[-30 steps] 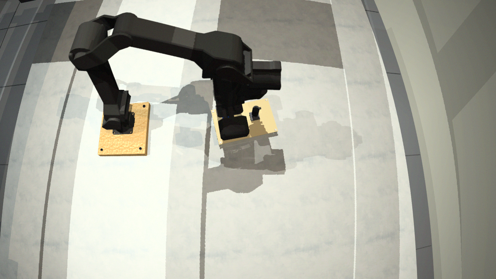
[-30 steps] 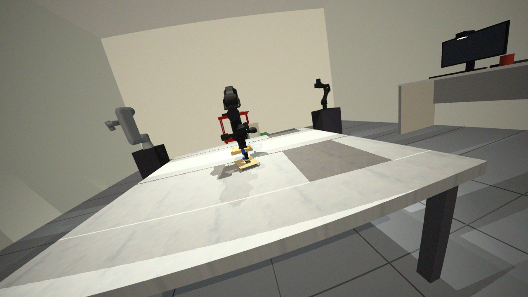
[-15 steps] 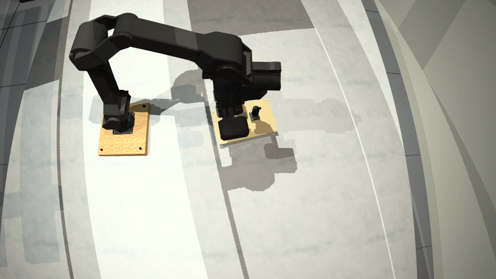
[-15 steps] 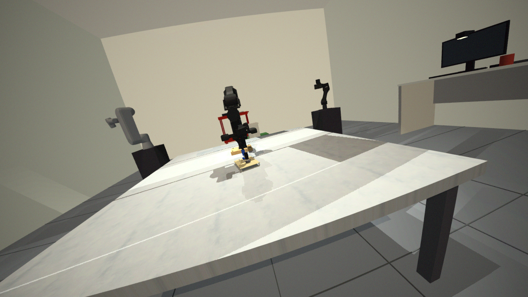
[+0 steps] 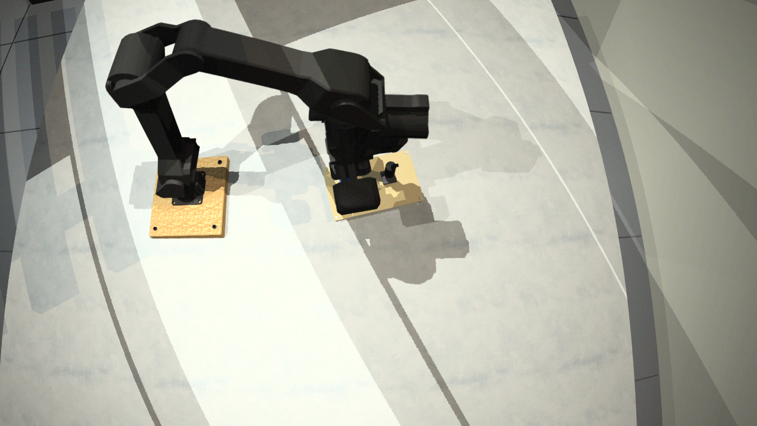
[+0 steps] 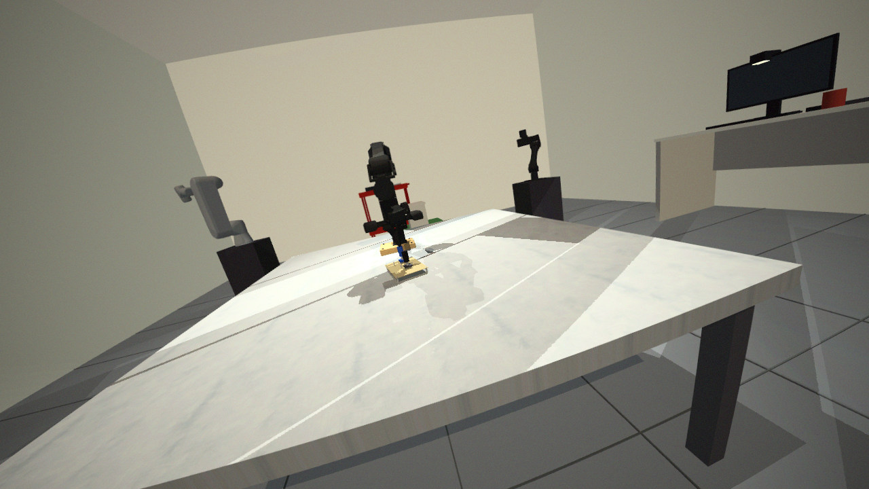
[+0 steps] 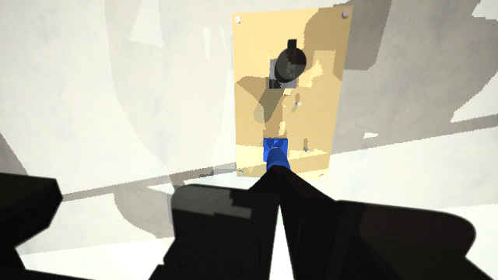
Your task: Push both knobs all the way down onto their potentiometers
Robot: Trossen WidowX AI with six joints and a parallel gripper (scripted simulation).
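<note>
My gripper tip is now 20 mm above the blue knob. Round my gripper tip: dark knob: 70 mm ahead, 20 mm below, 10 mm to the left.
</note>
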